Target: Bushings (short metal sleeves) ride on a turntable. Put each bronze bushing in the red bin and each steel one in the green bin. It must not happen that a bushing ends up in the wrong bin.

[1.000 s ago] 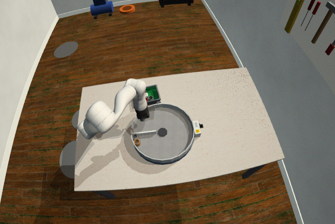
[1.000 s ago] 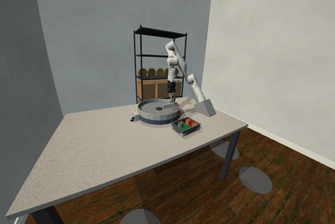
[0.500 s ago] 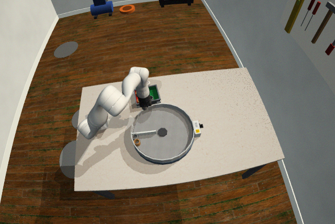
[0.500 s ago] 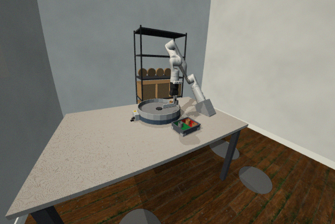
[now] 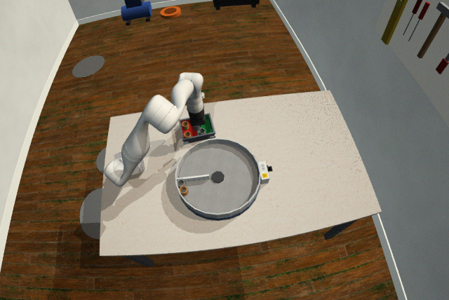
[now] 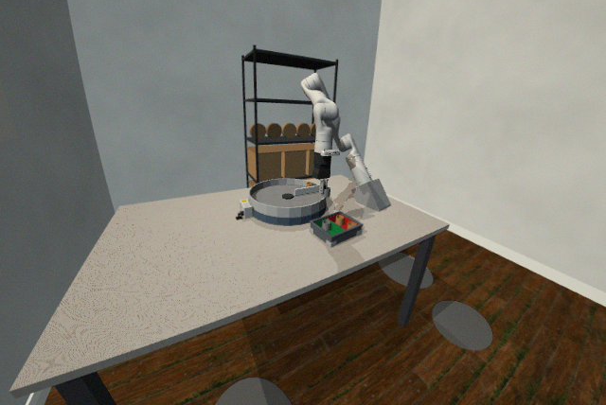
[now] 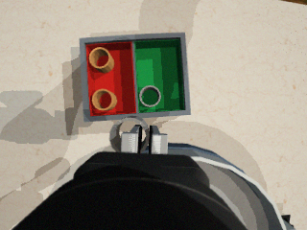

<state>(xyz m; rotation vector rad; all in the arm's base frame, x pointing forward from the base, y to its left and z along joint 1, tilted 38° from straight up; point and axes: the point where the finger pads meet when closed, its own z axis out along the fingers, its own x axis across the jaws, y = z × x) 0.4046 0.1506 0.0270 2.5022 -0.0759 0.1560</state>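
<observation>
Right now the bin is 10 mm behind my hand, 90 mm to the left of it and 160 mm below it. From my hand the other things lie so: grey turntable 40 mm ahead, 260 mm to the right, 130 mm below.
</observation>
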